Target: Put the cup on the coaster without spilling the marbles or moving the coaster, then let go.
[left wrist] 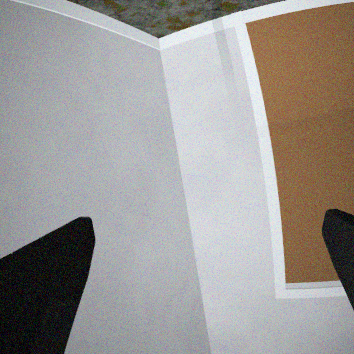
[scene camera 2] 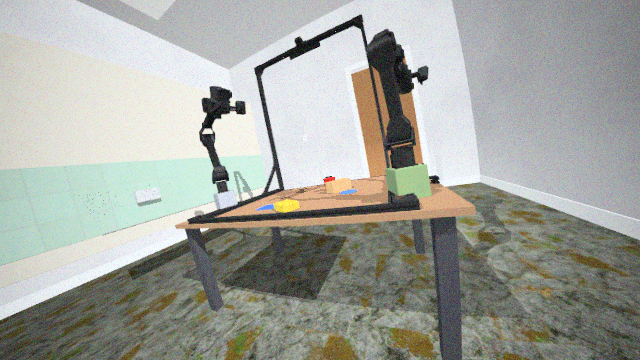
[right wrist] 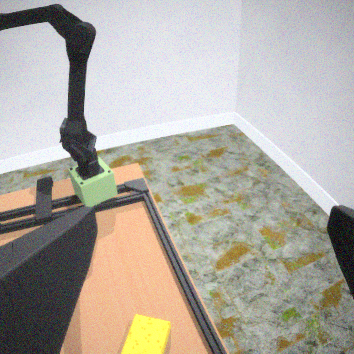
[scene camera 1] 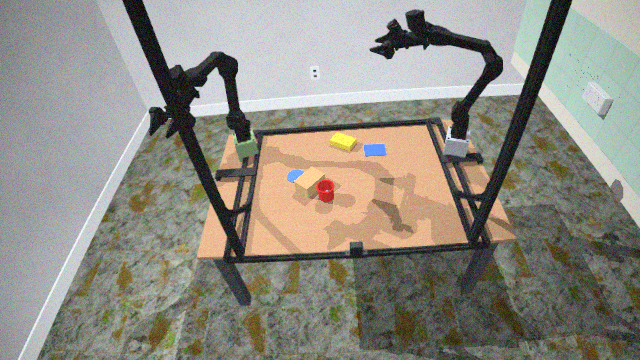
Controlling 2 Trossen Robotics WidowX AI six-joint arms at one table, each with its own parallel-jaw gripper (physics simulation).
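Seen in the pictures: left gripper, between the fingertips: (left wrist: 212,226) (scene camera 1: 158,136); right gripper, between the fingertips: (scene camera 2: 232,104) (right wrist: 217,219) (scene camera 1: 372,45); left arm's base, origin of its link: (scene camera 2: 404,166) (right wrist: 89,169) (scene camera 1: 243,137); right arm's base, origin of its link: (scene camera 2: 223,192) (scene camera 1: 458,134).
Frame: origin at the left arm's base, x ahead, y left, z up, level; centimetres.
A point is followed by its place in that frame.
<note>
A red cup (scene camera 1: 326,191) (scene camera 2: 328,179) stands upright on the table; a small pale spot shows inside it, but marbles cannot be made out clearly. A flat round blue disc (scene camera 1: 293,176) @(x 16.7, y -25.1, z -9.5 cm) (scene camera 2: 348,192) @(x 18.2, y -22.4, z -9.5 cm) lies left of the cup in scene camera 1, partly hidden by a tan block. A flat blue square (scene camera 1: 375,150) @(x 57.6, y -23.5, z -9.5 cm) (scene camera 2: 265,207) @(x 59.0, y -21.9, z -9.5 cm) lies farther back. Which of the two is the coaster cannot be told. My left gripper (scene camera 1: 161,131) @(x -25.9, y -36.2, z 36.3 cm) (left wrist: 212,226) @(x -25.9, y -36.2, z 36.3 cm) is open and empty, raised outside the table's left side. My right gripper (scene camera 1: 374,45) @(x 59.6, y -13.2, z 38.2 cm) (right wrist: 217,219) @(x 59.6, y -13.2, z 38.2 cm) is open and empty, high above the table's back.
The tan block (scene camera 1: 310,181) @(x 22.0, y -36.1, z -4.2 cm) (scene camera 2: 339,186) @(x 21.7, y -29.6, z -7.1 cm) stands between the disc and the cup, close to both. A yellow sponge-like block (scene camera 1: 343,141) @(x 45.0, y -14.2, z -6.9 cm) (scene camera 2: 286,205) @(x 43.5, y -7.2, z -7.2 cm) (right wrist: 147,335) @(x 44.7, y -11.3, z -6.9 cm) lies beside the blue square. A black frame (scene camera 1: 356,255) @(x 27.6, y -73.0, z -9.8 cm) borders the table, with tall posts at its front corners in scene camera 1.
</note>
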